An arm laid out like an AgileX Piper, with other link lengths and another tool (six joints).
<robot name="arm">
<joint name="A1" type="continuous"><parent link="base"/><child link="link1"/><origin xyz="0.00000 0.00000 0.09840" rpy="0.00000 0.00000 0.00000"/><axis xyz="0 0 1"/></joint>
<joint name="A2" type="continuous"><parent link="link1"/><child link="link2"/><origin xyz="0.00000 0.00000 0.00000" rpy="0.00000 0.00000 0.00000"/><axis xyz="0 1 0"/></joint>
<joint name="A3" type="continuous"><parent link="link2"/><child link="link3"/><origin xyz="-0.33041 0.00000 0.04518" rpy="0.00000 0.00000 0.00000"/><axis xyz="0 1 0"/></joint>
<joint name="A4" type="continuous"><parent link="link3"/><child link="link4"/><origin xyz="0.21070 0.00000 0.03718" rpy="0.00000 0.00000 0.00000"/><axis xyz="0.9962 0 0.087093"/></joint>
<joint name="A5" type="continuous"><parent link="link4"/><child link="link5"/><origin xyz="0.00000 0.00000 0.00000" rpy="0.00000 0.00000 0.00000"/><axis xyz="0 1 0"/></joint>
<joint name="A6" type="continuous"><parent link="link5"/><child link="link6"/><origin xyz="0.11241 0.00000 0.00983" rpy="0.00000 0.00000 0.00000"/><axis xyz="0.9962 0 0.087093"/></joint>
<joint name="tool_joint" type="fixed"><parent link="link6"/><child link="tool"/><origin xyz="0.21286 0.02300 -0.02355" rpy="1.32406 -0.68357 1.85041"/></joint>
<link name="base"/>
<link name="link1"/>
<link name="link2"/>
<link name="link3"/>
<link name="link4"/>
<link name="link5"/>
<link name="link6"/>
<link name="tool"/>
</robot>
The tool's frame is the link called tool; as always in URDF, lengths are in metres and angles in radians. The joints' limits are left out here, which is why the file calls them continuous.
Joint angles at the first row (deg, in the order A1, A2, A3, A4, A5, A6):
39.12, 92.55, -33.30, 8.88, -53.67, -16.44
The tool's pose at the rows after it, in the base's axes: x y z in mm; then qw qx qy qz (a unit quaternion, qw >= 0):
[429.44 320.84 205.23 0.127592 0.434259 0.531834 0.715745]
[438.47 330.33 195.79 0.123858 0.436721 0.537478 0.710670]
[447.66 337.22 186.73 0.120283 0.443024 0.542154 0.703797]
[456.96 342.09 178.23 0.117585 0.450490 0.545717 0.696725]
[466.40 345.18 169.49 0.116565 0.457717 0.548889 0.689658]
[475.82 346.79 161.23 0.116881 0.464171 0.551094 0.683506]
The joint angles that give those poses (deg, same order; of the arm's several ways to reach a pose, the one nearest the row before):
39.11, 95.75, -35.27, 7.85, -54.56, -16.17
39.00, 98.28, -37.64, 7.35, -53.75, -15.92
38.77, 100.29, -40.20, 7.17, -51.93, -15.70
38.42, 102.05, -42.70, 7.10, -49.94, -15.51
37.97, 103.78, -44.96, 7.06, -48.23, -15.43
37.44, 105.45, -46.96, 7.01, -46.92, -15.41

